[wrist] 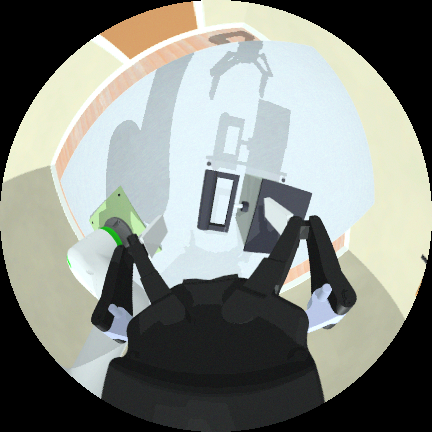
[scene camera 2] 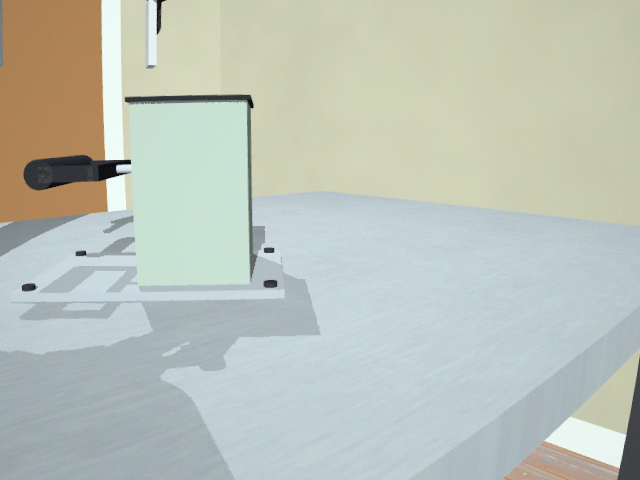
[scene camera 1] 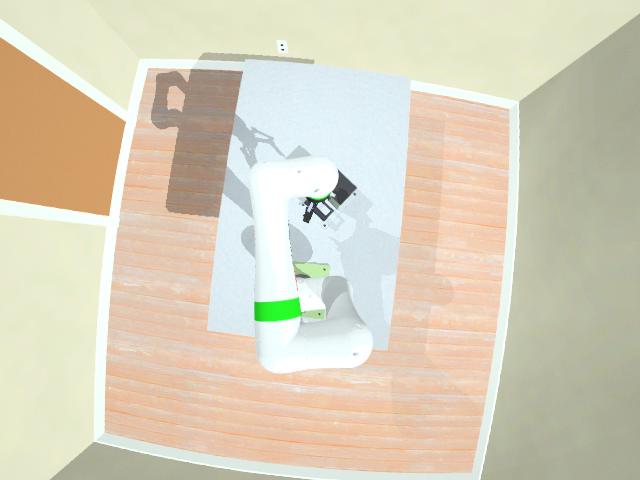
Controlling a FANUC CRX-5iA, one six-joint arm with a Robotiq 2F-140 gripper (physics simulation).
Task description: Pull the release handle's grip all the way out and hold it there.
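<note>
The release handle's black grip is a thick bar on a rectangular frame. It stands out sideways from a pale green box with a dark lid. A short stretch of white rod shows between the handle frame and the box. My gripper is wide open and empty. In the wrist view its left finger is left of the grip and its right finger overlaps the lid. In scene camera 2 one fingertip hangs above lid height. In scene camera 1 the arm partly hides handle and gripper.
The box stands on a flat base plate with dark bolts at its corners, on the light grey table. The arm's own green mounting plate is on the same table. Shadows of arm and gripper cross the table.
</note>
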